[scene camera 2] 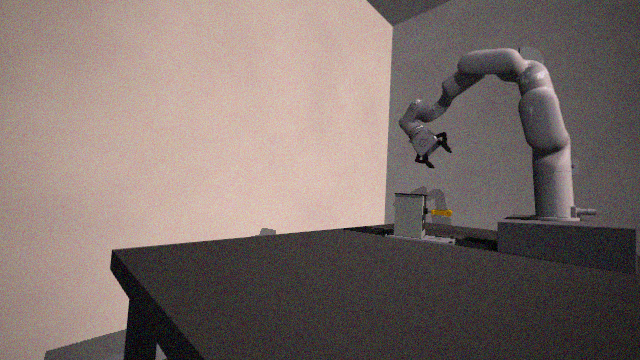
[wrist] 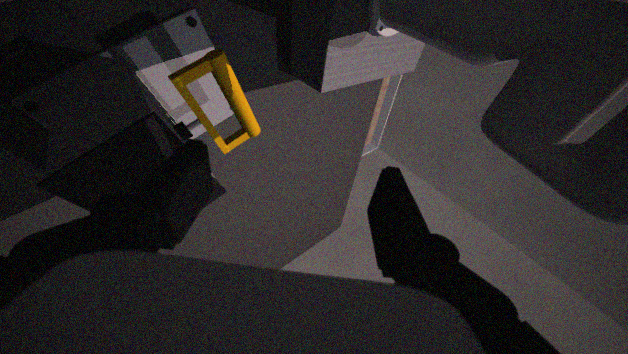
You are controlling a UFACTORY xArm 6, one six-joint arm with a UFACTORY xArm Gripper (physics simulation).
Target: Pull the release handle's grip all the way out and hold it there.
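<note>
The release handle's yellow grip point(scene camera 2: 442, 213) point(wrist: 244, 105) is a rectangular loop with one thick bar. It sticks out from the right side of an upright pale housing point(scene camera 2: 410, 216) in the scene view. In the wrist view it is at the upper left, in front of a pale panel, beyond the tip of the left finger. My gripper point(scene camera 2: 442, 159) point(wrist: 293, 177) is open and empty. It hangs well above the grip, tilted, and does not touch it. How far out the grip stands from its housing is hard to tell.
The housing stands on a thin pale base plate point(scene camera 2: 440, 240) on the dark table point(scene camera 2: 320, 285). The arm's grey pedestal point(scene camera 2: 565, 247) is to the right of it. A light block point(wrist: 370, 62) shows at the top of the wrist view.
</note>
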